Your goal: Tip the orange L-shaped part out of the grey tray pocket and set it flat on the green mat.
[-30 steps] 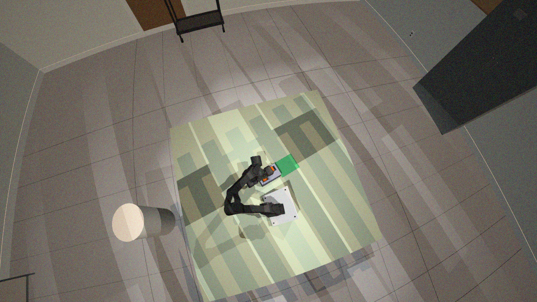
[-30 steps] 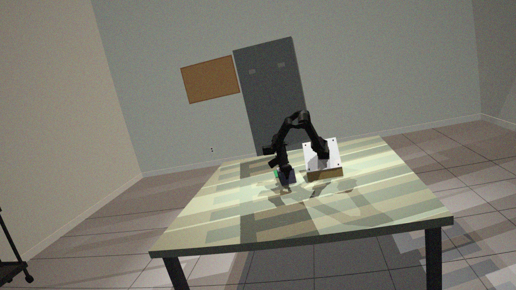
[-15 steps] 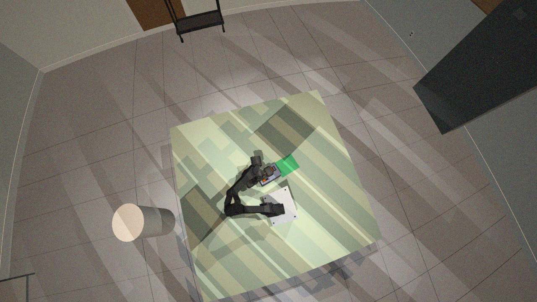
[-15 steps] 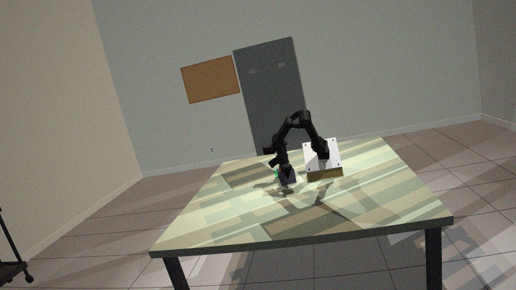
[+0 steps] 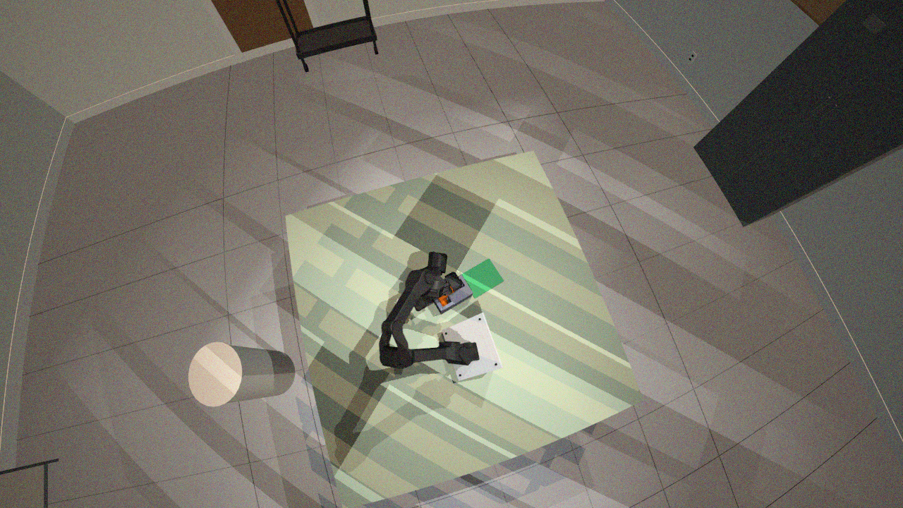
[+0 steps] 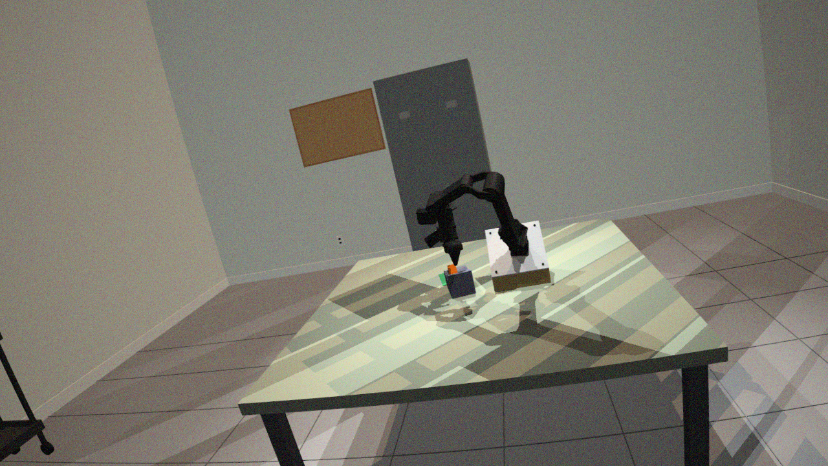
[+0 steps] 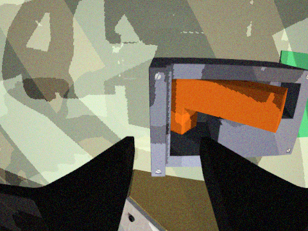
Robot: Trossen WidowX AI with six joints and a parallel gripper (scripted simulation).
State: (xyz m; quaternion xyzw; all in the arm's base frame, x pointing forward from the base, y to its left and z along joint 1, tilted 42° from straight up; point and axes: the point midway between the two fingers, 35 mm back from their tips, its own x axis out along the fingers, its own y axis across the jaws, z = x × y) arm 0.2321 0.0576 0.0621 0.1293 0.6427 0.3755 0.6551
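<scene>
Right now the orange L-shaped part is 80 mm below my gripper tip, 40 mm to the right of it and 10 mm ahead of it. The rest, counted from my gripper tip: green mat 210 mm to the right, 140 mm below, 70 mm ahead.
</scene>
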